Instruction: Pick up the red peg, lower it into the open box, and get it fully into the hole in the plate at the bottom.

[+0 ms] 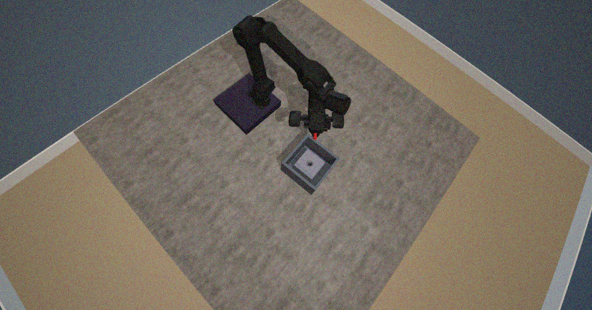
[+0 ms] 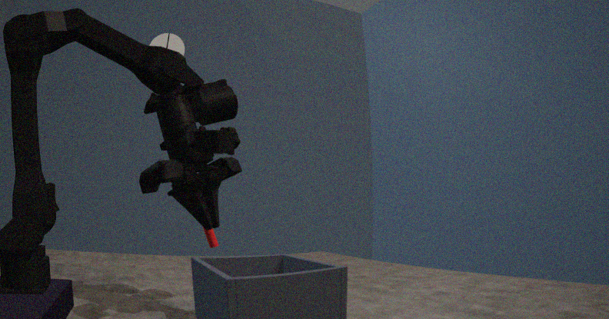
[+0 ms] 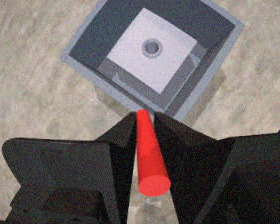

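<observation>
Right now the grey box is 12 cm below my gripper tip, 7 cm to the right of it and 4 cm ahead of it. From my gripper tip the other things lie so: red peg 1 cm to the left, 1 cm behind, 1 cm above.
</observation>
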